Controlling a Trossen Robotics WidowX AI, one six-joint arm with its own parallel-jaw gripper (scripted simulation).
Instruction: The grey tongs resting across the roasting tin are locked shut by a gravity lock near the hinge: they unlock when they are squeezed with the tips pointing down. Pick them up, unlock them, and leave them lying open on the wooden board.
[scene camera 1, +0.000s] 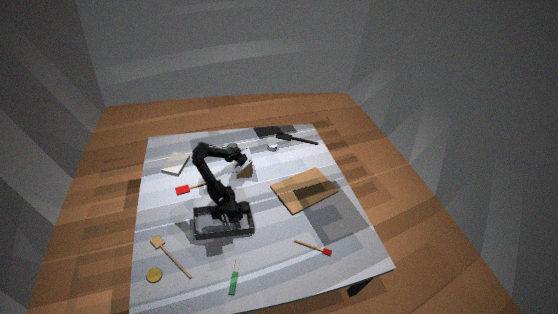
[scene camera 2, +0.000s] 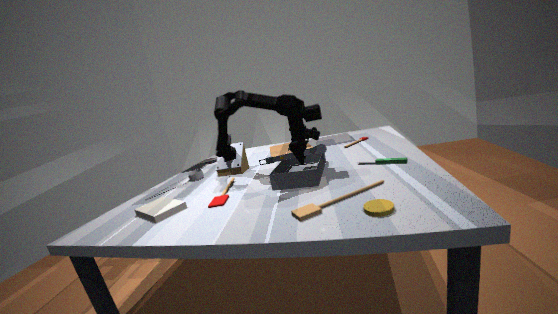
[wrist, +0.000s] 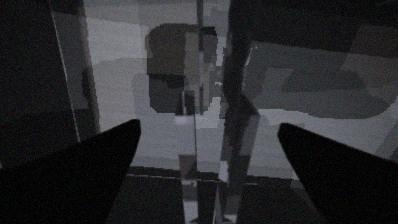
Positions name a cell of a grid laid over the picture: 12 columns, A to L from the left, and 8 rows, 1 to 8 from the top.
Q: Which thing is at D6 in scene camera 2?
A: A pale block.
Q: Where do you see a wooden board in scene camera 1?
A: At G5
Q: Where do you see my gripper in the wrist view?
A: G5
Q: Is my gripper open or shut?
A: Open.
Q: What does my gripper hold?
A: Nothing.
